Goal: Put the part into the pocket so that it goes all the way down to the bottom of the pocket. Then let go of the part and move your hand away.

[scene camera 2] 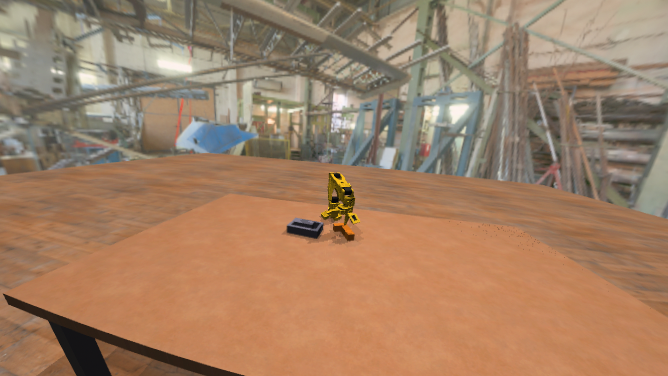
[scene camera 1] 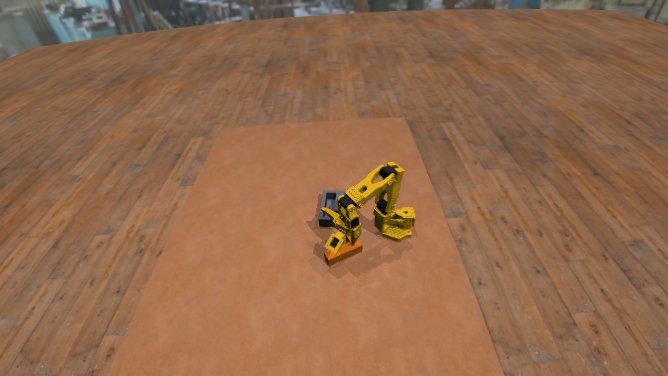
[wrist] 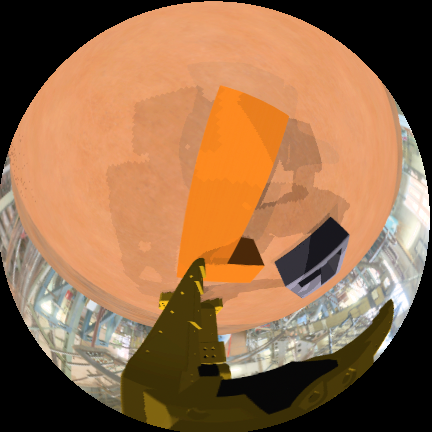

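Note:
The orange L-shaped part lies flat on the table, its short leg at the end near the gripper in the wrist view. The dark grey block with the pocket stands apart from it, behind it in scene camera 1 and left of it in scene camera 2. Its pocket is partly hidden by the arm in scene camera 1. My gripper is wide open and empty. The fixed jaw's tip overlaps the part's near end in the wrist view; whether they touch is unclear. The moving jaw is swung out right.
The yellow arm's base stands on the brown tabletop, to the right of the block and part in scene camera 1. The tabletop's dark edge and a black leg show at the lower left in scene camera 2.

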